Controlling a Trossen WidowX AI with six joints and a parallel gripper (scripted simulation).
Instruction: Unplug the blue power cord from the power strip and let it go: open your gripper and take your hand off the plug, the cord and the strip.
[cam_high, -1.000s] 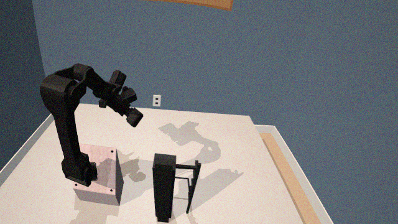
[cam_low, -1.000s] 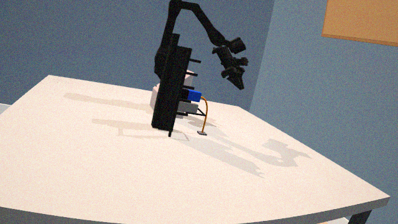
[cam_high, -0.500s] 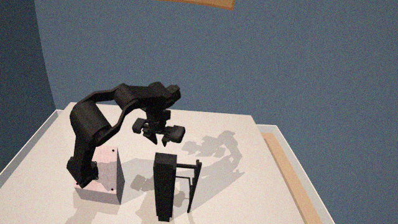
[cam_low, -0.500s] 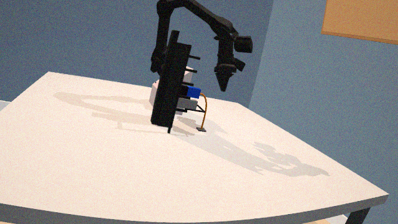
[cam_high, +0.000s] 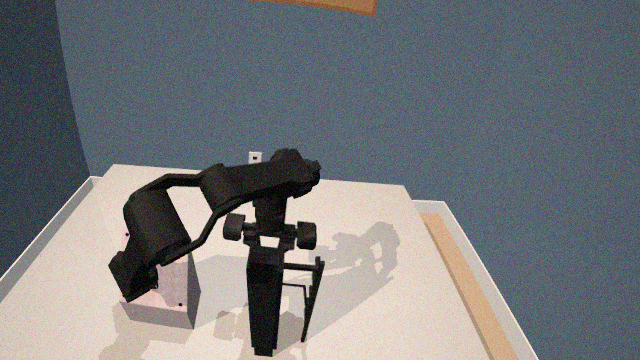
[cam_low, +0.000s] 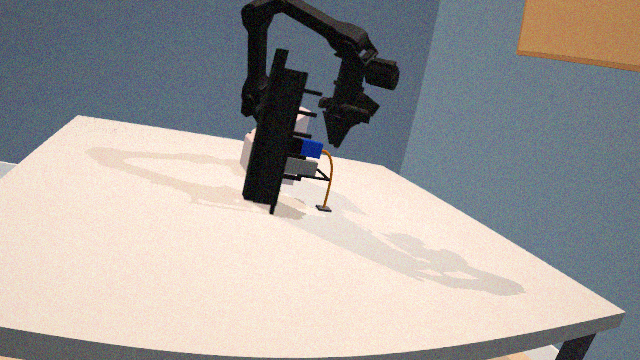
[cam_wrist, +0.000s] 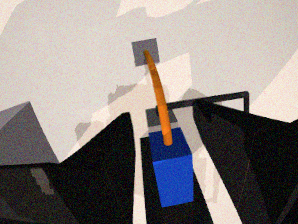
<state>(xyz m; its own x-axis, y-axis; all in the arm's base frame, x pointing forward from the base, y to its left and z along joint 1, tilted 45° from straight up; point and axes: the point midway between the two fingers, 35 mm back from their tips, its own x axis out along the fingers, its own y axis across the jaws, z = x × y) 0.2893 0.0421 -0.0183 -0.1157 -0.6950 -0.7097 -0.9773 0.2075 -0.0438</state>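
Right now the blue plug is 10 mm behind my gripper tip, 70 mm to the right of it and 10 mm below it.
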